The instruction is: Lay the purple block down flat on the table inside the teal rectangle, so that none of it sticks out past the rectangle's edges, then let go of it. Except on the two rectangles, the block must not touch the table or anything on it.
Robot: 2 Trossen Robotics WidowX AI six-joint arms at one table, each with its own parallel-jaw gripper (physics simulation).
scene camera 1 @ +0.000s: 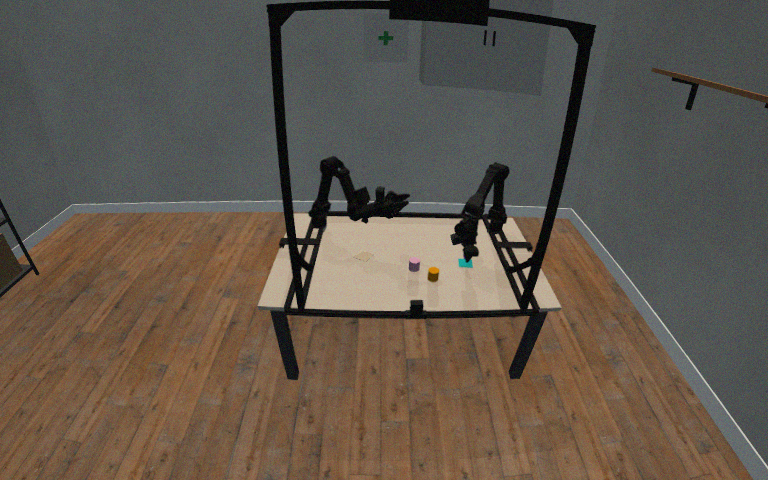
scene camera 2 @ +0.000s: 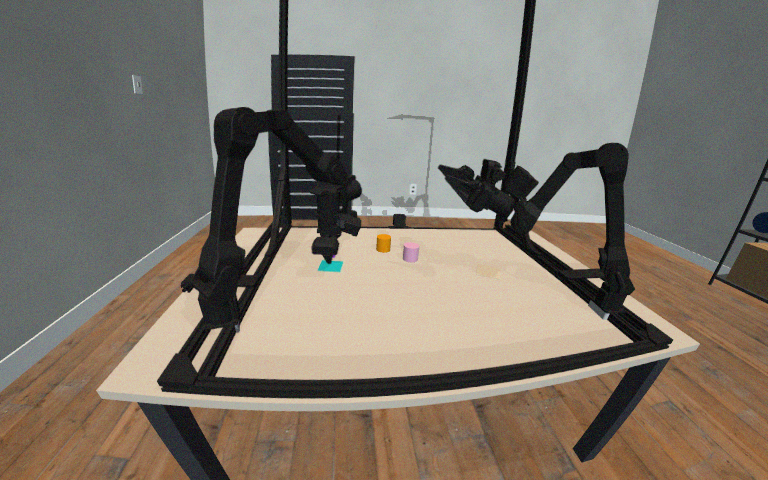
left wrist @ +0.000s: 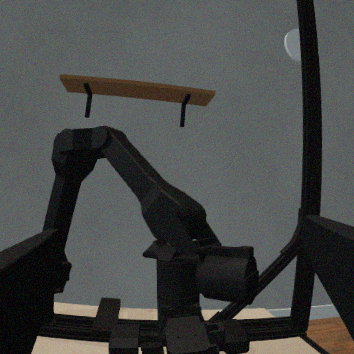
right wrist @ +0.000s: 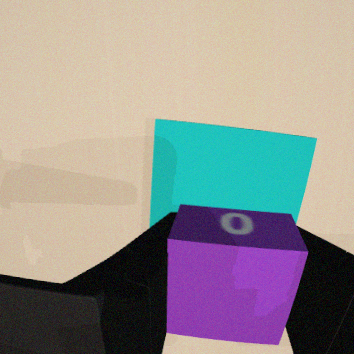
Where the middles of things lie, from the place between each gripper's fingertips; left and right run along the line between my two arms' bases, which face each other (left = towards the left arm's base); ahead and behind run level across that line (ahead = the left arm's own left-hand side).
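Relative to the purple block [right wrist: 232, 273], my left hand is 60 mm past it, 270 mm to the left of it and 240 mm above it. The teal rectangle [right wrist: 193, 163] is 60 mm behind my left hand, 270 mm to the right of it and 280 mm below it.
Measured from my right hand: teal rectangle, 2 cm below; purple block, 3 cm above.
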